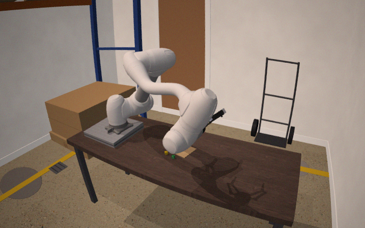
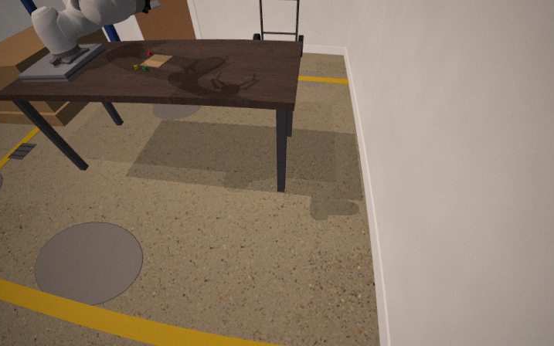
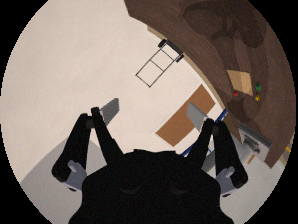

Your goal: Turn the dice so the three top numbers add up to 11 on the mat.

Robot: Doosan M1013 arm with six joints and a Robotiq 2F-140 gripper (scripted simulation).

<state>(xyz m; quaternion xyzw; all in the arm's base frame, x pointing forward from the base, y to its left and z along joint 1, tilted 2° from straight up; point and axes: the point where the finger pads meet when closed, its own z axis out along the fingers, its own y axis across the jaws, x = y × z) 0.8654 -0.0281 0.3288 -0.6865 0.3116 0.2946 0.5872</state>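
Right now the green die is 280 mm behind my hand and 370 mm below it. The rest, counted from my hand: red die: 380 mm behind, 190 mm to the left, 370 mm below; tan mat: 280 mm behind, 120 mm to the left, 370 mm below; yellow die: 350 mm behind, 10 mm to the left, 370 mm below.
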